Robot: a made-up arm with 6 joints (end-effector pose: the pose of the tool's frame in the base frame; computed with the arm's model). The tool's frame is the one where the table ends.
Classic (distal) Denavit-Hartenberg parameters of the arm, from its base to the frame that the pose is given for. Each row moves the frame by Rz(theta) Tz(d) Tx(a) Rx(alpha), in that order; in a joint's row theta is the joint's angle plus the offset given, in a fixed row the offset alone. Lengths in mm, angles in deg.
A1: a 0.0; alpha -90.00; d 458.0; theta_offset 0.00
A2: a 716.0; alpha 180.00; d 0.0; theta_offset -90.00
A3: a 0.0; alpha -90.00; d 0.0; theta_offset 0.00
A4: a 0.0; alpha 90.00; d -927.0; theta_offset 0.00
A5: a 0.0; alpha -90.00; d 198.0; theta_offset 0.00
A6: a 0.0; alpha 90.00; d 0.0; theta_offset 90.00
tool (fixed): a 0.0; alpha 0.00; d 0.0; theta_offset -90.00
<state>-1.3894 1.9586 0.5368 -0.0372 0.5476 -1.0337</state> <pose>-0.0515 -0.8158 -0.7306 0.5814 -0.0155 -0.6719 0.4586</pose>
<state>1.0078 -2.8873 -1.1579 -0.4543 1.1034 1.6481</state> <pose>0.0220 -0.2985 0.6941 0.3715 -0.6000 -0.4524 0.5452</pose>
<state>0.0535 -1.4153 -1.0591 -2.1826 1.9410 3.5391</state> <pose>0.2116 0.1252 0.7402 -0.3270 0.6939 -0.2724 0.5809</pose>
Working (the frame after each row of the table, in the pose's form):
after A1: 0.0000 0.0000 0.4580 -0.7069 -0.0189 0.0189 0.7069
after A2: -0.7063 -0.0378 0.5689 0.0738 -0.7032 0.7062 0.0360
after A3: -0.7063 -0.0378 0.5689 0.0220 -0.8209 0.0153 0.5704
after A4: 0.1612 0.0086 0.8921 -0.7178 0.6069 0.0989 0.3265
after A5: 0.2116 0.1252 0.7402 -0.0053 0.4312 0.8913 0.1401
after A6: 0.2116 0.1252 0.7402 0.2594 0.7219 0.2181 0.6033

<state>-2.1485 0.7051 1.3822 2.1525 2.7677 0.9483</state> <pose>-0.5002 -0.9666 1.7130 -0.8442 -0.0479 0.4540 0.2808</pose>
Working (the frame after each row of the table, in the pose's form):
after A1: 0.0000 0.0000 0.4580 -0.3369 0.6217 -0.6217 0.3369
after A2: -0.2534 -0.3887 1.0033 0.0450 -0.7057 -0.4231 0.5666
after A3: -0.2534 -0.3887 1.0033 -0.7929 -0.4296 -0.3799 0.2059
after A4: -0.6480 -0.9940 1.5841 -0.2279 0.3499 -0.3487 0.8391
after A5: -0.5002 -0.9666 1.7130 -0.1394 -0.3328 0.7415 0.5657
after A6: -0.5002 -0.9666 1.7130 0.6308 -0.5631 -0.5196 0.1224

